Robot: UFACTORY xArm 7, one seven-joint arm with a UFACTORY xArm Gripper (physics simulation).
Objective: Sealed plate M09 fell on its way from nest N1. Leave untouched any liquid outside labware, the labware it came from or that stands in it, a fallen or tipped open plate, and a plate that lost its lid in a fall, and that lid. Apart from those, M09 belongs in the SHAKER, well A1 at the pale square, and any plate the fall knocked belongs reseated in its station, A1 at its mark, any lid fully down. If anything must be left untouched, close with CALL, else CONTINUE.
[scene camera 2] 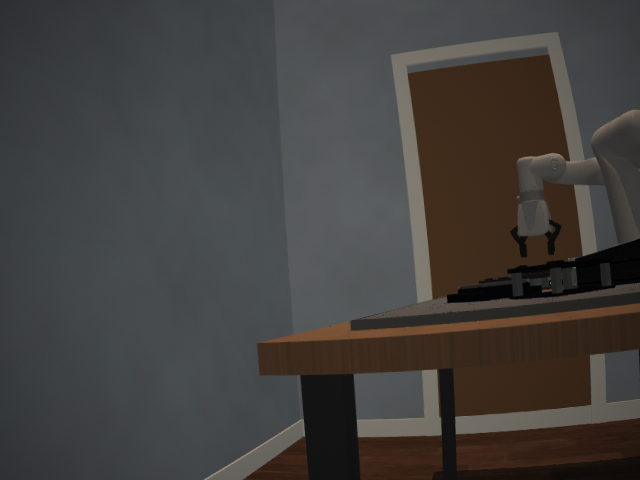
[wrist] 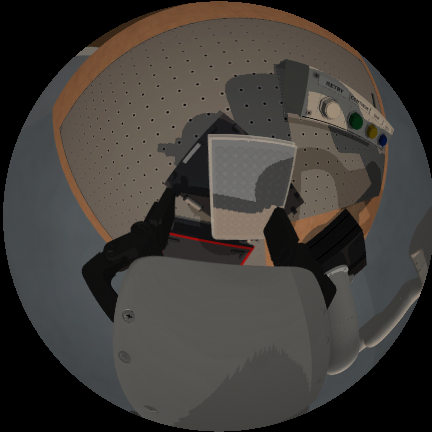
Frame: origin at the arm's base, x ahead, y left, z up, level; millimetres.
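Seen in the pictures: gripper, between the fingertips: (scene camera 2: 537,256) (wrist: 224,210); arm's base, origin of its link: (scene camera 2: 637,246).
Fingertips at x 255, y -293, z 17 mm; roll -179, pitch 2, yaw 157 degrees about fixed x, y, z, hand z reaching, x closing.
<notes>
Pixels of each thing's middle, then the offset from my fingertips to it. "pt": a spot on its surface instead. Level surfaces: height alone.
- translucent plate, middle of its body: (wrist: 249,194) 26 mm back, 10 mm left, 35 mm down
- dark station, a spot on its surface: (wrist: 192,165) pt 26 mm ahead, 32 mm right, 42 mm down
- dark surface with a red border, height of its surface: 57 mm down
- button panel, middle of its body: (wrist: 352,109) 209 mm back, 107 mm right, 55 mm down
- perforated board, height of its surface: 97 mm down
A translucent plate (wrist: 245,170) with faint round wells lies askew across a dark station (wrist: 192,165) in the wrist view. It is turned relative to that station; no label is readable, and whether its lid is fully down I cannot tell. My gripper (scene camera 2: 537,254) (wrist: 224,210) is open and empty, pointing down above the table devices. In the wrist view its fingers stand apart near the plate's lower part, the right one overlapping its lower right corner. A dark surface with a red border (wrist: 210,249) shows partly below the plate; my gripper body hides the rest.
A button panel (wrist: 316,100) marked RETRY, with white, green, yellow and blue buttons, stands at the upper right in the wrist view. A black ribbed object (wrist: 340,242) is at the right. The perforated board (wrist: 150,90) lies on the wooden table (scene camera 2: 330,356). Dark devices (scene camera 2: 480,294) show low in the scene view.
</notes>
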